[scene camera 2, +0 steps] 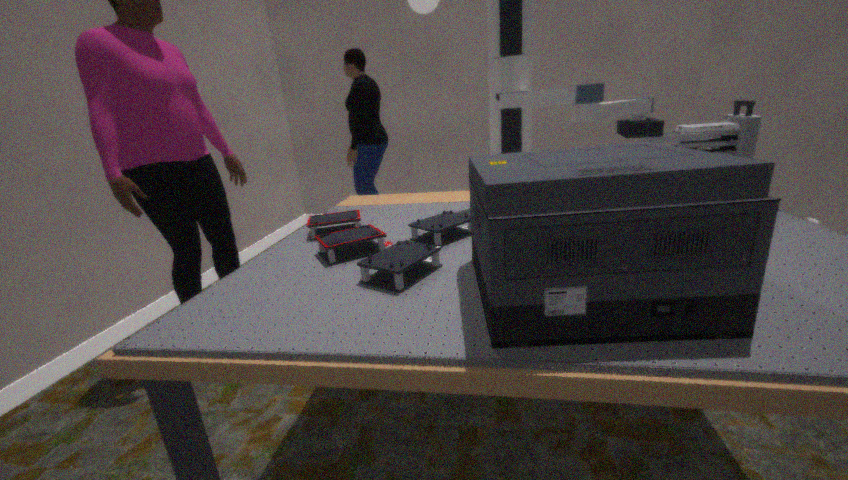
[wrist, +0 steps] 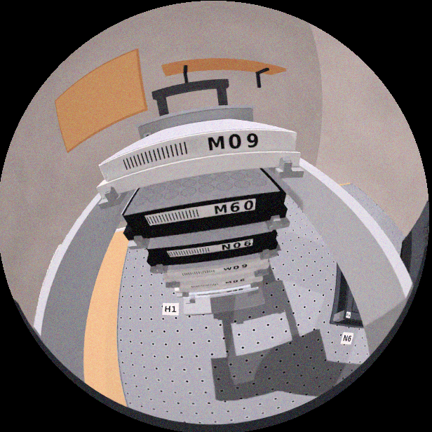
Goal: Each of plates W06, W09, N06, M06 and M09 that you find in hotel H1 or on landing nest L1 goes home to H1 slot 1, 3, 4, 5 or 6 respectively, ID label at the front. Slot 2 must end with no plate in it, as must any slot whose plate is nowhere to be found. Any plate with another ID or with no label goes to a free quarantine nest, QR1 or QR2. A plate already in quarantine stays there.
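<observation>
Hotel H1 [scene camera 2: 748,135] [wrist: 195,115] stands at the far right in the scene view, with labels facing the wrist camera. White plate M09 [wrist: 245,141] is on top, above its support tabs. Below it come black plate M60 [wrist: 234,206], black plate N06 [wrist: 237,245], pale plate W09 [wrist: 235,268] and pale plate M06 [wrist: 235,281]. The lowest plate's ID is too small to read surely. My gripper [wrist: 196,160] reaches around the top plate and is shut on M09 at its sides; the fingertips are hidden behind its edges. Two red-edged nests [scene camera 2: 351,236] [scene camera 2: 334,217] hold no visible plates.
A large grey instrument [scene camera 2: 624,249] hides much of the bench [scene camera 2: 285,321]. Two dark raised nests [scene camera 2: 399,256] [scene camera 2: 441,220] stand left of it. A dark nest with an N6 label [wrist: 347,338] is right of the hotel. Two people [scene camera 2: 148,101] [scene camera 2: 364,110] stand beyond the bench.
</observation>
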